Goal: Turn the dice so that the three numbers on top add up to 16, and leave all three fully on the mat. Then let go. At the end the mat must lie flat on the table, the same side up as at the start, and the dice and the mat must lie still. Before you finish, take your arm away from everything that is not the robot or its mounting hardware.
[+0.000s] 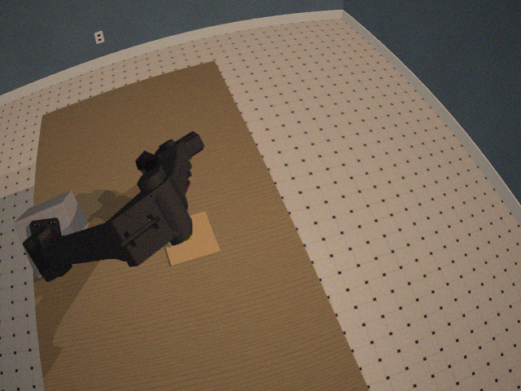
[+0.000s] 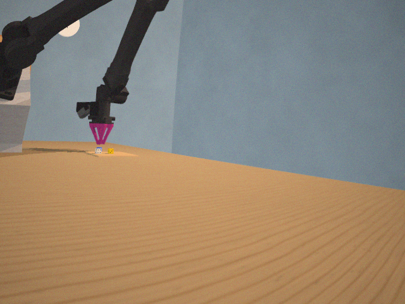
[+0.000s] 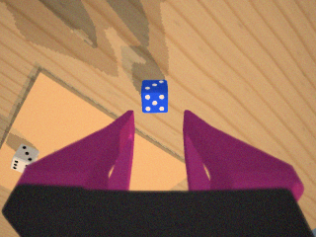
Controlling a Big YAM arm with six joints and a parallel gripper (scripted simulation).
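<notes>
My gripper is now 3 cm above the blue die. Also, from my hand: mat: 10 cm to the right, 3 cm below, 1 cm ahead; then white die: 11 cm to the right, 4 cm behind, 2 cm below; then yellow die: 10 cm to the right, 2 cm below, 1 cm ahead.
</notes>
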